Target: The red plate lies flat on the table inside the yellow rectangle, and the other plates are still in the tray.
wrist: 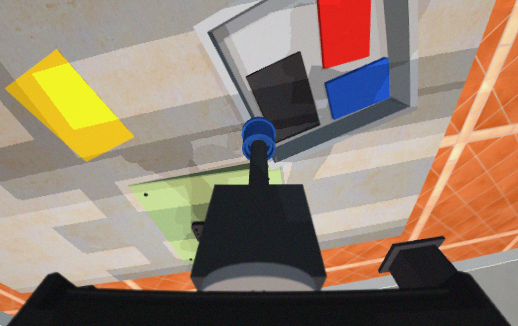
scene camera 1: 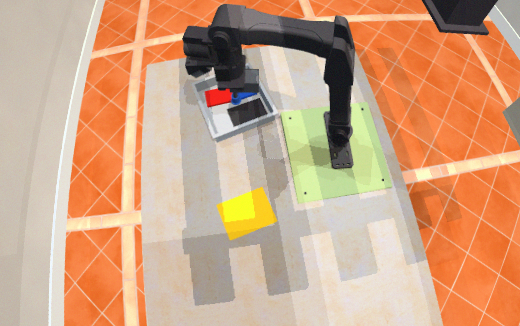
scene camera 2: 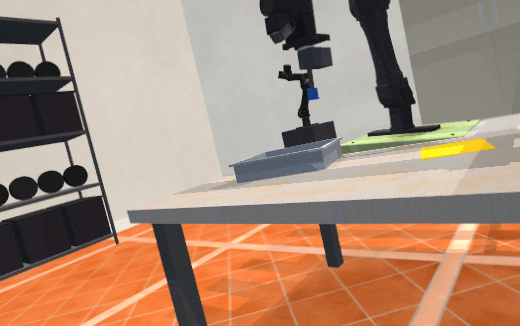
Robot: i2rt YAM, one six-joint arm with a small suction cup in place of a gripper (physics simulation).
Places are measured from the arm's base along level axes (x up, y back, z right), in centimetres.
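Pixels of known places: hand, tool point: (wrist: 258, 132) (scene camera 1: 236, 100) (scene camera 2: 313, 99); arm's base, link origin: (scene camera 1: 338, 139) (scene camera 2: 402, 132).
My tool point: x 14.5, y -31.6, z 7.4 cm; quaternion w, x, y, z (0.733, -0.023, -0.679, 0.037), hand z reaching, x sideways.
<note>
For each thing: its top centre in the pictures, then the offset to it from my tool point. "pt": a spot on its surface instead.
- red plate, top centre: (wrist: 346, 25) (scene camera 1: 219, 95) dx -15.0, dy -7.1, dz +13.6 cm
- grey tray, top centre: (wrist: 324, 73) (scene camera 2: 288, 150) (scene camera 1: 232, 97) dx -11.2, dy -2.0, dz +9.6 cm
- blue plate, top centre: (wrist: 359, 90) (scene camera 1: 243, 85) dx -14.9, dy +1.9, dz +17.1 cm
- black plate, top centre: (wrist: 286, 103) (scene camera 1: 247, 112) dx -15.0, dy +2.7, dz +5.3 cm
- yellow rectangle, surface spot: (wrist: 75, 97) (scene camera 2: 439, 151) pt dx -16.2, dy -1.9, dz -27.1 cm
The red plate (scene camera 1: 216, 98) (wrist: 345, 35) lies flat in the grey tray (scene camera 1: 245, 129) (scene camera 2: 280, 169) (wrist: 345, 127). A blue plate (scene camera 1: 248, 94) (wrist: 359, 90) and a black plate (scene camera 1: 250, 112) (wrist: 285, 95) lie in the tray too. The yellow rectangle (scene camera 1: 265, 212) (scene camera 2: 452, 149) (wrist: 75, 97) is flat on the table, with no plate on it; part of it is brightly lit. My gripper, a blue suction cup (scene camera 1: 236, 99) (scene camera 2: 312, 93) (wrist: 258, 131), is open and holds nothing. It hangs well above the tray. The tray's walls hide the plates in scene camera 2.
The arm's base stands on a green board (scene camera 1: 310, 175) (scene camera 2: 460, 131) (wrist: 170, 200) beside the tray. The tray's raised walls surround the plates. A shelf rack (scene camera 2: 90, 145) stands left of the table (scene camera 2: 280, 212). A small dark arm on a block (scene camera 2: 309, 134) stands behind the table.
</note>
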